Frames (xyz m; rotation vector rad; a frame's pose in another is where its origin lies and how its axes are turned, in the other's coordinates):
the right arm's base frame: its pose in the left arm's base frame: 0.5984 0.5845 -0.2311 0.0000 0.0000 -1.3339
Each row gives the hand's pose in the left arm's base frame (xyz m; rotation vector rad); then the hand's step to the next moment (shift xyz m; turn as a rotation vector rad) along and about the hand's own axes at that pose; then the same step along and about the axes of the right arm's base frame.
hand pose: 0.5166 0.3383 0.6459 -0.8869 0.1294 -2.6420
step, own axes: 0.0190 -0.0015 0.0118 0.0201 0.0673 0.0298
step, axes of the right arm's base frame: 0.0032 -0.0085 0.0205 0.0728 0.0061 0.0221
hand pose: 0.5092 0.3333 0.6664 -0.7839 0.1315 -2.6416
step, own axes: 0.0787 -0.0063 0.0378 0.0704 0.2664 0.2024
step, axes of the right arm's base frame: 0.0131 -0.0467 0.0729 0.2955 0.0766 0.1540
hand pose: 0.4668 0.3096 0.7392 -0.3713 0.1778 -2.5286
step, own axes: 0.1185 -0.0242 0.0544 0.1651 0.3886 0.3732
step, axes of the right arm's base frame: 0.0261 -0.0997 0.0834 0.4623 0.0771 0.3129
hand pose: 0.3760 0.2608 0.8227 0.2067 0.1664 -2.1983
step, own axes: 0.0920 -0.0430 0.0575 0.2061 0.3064 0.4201
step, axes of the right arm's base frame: 0.0342 -0.1046 0.0389 0.4330 -0.0130 0.3538
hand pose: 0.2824 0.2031 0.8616 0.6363 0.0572 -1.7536
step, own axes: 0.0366 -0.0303 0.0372 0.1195 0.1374 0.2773
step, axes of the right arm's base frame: 0.0250 -0.0545 0.0066 0.2400 -0.0560 0.2221
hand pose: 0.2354 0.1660 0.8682 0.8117 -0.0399 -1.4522
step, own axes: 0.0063 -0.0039 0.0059 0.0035 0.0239 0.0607
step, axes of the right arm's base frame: 0.0065 -0.0069 -0.0004 0.0304 -0.0162 0.0555
